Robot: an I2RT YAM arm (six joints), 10 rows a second.
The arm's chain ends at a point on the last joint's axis. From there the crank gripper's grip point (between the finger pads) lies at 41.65 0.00 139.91 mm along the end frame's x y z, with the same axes.
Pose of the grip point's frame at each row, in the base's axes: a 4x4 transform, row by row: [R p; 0 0 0 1], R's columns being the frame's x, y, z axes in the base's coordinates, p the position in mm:
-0.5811 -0.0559 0.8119 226.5; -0.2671 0.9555 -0.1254 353.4; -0.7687 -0.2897 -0.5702 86.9; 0 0 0 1
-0.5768 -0.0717 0.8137 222.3; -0.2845 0.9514 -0.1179 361.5; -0.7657 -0.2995 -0.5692 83.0; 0 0 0 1
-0.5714 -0.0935 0.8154 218.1; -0.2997 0.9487 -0.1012 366.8; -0.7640 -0.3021 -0.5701 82.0; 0 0 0 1
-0.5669 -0.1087 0.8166 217.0; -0.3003 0.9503 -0.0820 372.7; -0.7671 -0.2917 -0.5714 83.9; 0 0 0 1
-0.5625 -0.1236 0.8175 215.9; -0.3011 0.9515 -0.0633 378.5; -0.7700 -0.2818 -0.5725 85.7; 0 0 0 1
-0.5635 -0.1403 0.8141 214.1; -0.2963 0.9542 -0.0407 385.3; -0.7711 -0.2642 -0.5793 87.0; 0 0 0 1
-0.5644 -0.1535 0.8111 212.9; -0.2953 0.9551 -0.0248 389.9; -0.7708 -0.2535 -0.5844 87.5; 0 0 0 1
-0.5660 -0.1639 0.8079 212.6; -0.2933 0.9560 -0.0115 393.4; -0.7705 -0.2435 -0.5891 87.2; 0 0 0 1
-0.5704 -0.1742 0.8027 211.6; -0.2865 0.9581 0.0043 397.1; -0.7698 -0.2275 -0.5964 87.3; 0 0 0 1
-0.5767 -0.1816 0.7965 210.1; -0.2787 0.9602 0.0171 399.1; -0.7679 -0.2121 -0.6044 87.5; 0 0 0 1
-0.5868 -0.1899 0.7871 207.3; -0.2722 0.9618 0.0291 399.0; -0.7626 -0.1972 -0.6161 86.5; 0 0 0 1
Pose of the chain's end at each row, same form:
-0.5811 -0.0559 0.8119 137.1; -0.2671 0.9555 -0.1254 382.1; -0.7687 -0.2897 -0.5702 198.7; 0 0 0 1
-0.5768 -0.0717 0.8137 132.5; -0.2845 0.9514 -0.1179 389.8; -0.7657 -0.2995 -0.5692 194.5; 0 0 0 1
-0.5714 -0.0935 0.8154 127.8; -0.2997 0.9487 -0.1012 393.4; -0.7640 -0.3021 -0.5701 193.6; 0 0 0 1
-0.5669 -0.1087 0.8166 126.4; -0.3003 0.9503 -0.0820 396.7; -0.7671 -0.2917 -0.5714 195.8; 0 0 0 1
-0.5625 -0.1236 0.8175 125.0; -0.3011 0.9515 -0.0633 399.9; -0.7700 -0.2818 -0.5725 197.9; 0 0 0 1
-0.5635 -0.1403 0.8141 123.7; -0.2963 0.9542 -0.0407 403.3; -0.7711 -0.2642 -0.5793 200.2; 0 0 0 1
-0.5644 -0.1535 0.8111 122.9; -0.2953 0.9551 -0.0248 405.7; -0.7708 -0.2535 -0.5844 201.4; 0 0 0 1
-0.5660 -0.1639 0.8079 123.1; -0.2933 0.9560 -0.0115 407.2; -0.7705 -0.2435 -0.5891 201.7; 0 0 0 1
-0.5704 -0.1742 0.8027 123.1; -0.2865 0.9581 0.0043 408.4; -0.7698 -0.2275 -0.5964 202.8; 0 0 0 1
-0.5767 -0.1816 0.7965 122.7; -0.2787 0.9602 0.0171 408.3; -0.7679 -0.2121 -0.6044 204.0; 0 0 0 1
-0.5868 -0.1899 0.7871 121.6; -0.2722 0.9618 0.0291 406.3; -0.7626 -0.1972 -0.6161 204.5; 0 0 0 1

